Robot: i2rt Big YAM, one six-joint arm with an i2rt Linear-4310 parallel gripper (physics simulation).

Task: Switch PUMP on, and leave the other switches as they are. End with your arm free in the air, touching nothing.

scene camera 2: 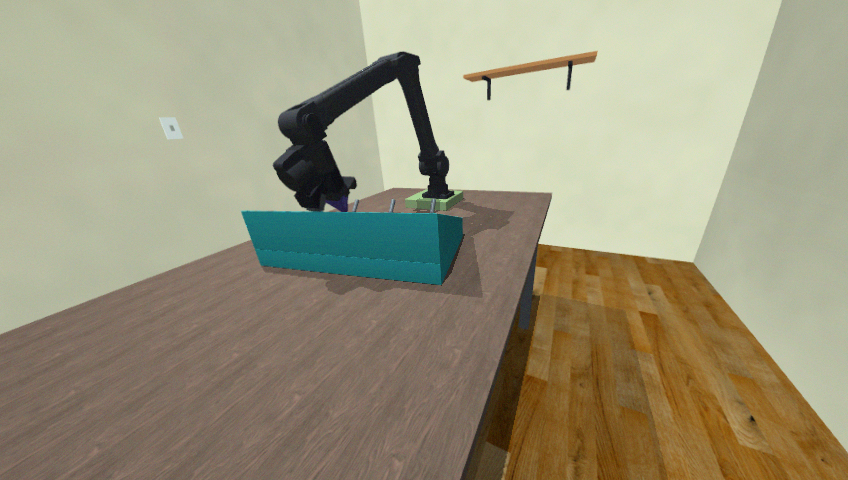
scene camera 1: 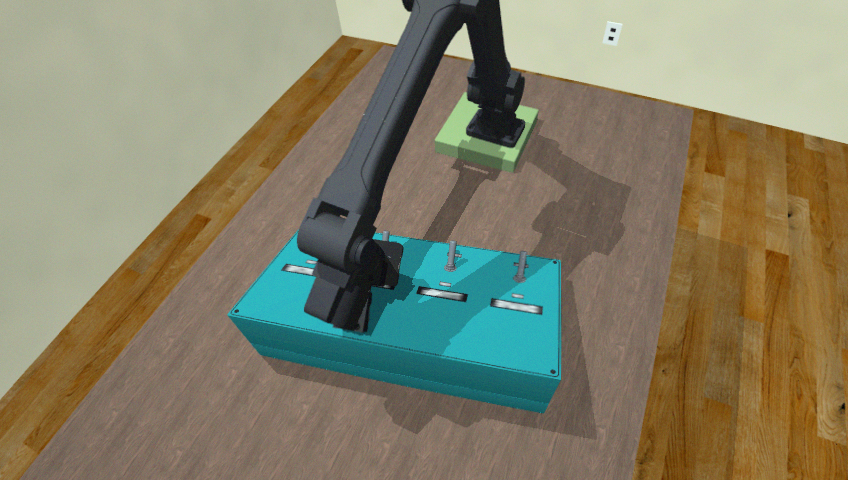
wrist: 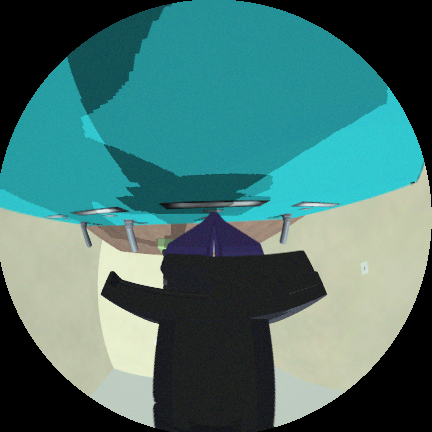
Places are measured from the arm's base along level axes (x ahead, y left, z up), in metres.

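Pixels of known places: gripper, fingertip midpoint: [wrist: 213, 216]; arm's base, link origin: [scene camera 2: 438, 195] [scene camera 1: 495, 130].
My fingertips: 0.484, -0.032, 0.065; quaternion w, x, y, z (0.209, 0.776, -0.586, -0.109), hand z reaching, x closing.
Note:
For each thing: its top centre in the pictures, then the offset to it from my fingertips, as dx, dy, dz. "spot": a spot on its surface instead.
- PUMP lever, top centre: [scene camera 1: 383, 237] [scene camera 2: 354, 200] -0.048, -0.010, +0.023
- PUMP name plate, surface spot: [wrist: 215, 205] spot: +0.029, +0.008, +0.006
- far-left lever, top centre: [wrist: 287, 241] -0.019, -0.127, +0.023
The teal switch box [scene camera 1: 499, 344] [scene camera 2: 357, 243] [wrist: 225, 100] bears a row of grey levers. The PUMP lever [scene camera 1: 385, 236] [scene camera 2: 356, 205], second from the left, shows its upper part; its base is hidden by my arm in scene camera 1, and my fingers cover it in the wrist view. In scene camera 2 it leans like its neighbours. My gripper [scene camera 2: 340, 205] [wrist: 213, 216] is shut and empty, its purple tips low at the box top, on the near side of the PUMP lever. Contact cannot be told. The PUMP name plate [wrist: 215, 205] is too slanted to read.
Two levers [scene camera 1: 451, 255] [scene camera 1: 521, 265] stand to the right of PUMP. The far-left lever [wrist: 285, 229] stands on the other side, hidden by my arm in scene camera 1. The green base block [scene camera 1: 455, 127] [scene camera 2: 411, 201] stands behind the box on the table. A wall shelf [scene camera 2: 529, 66] hangs beyond.

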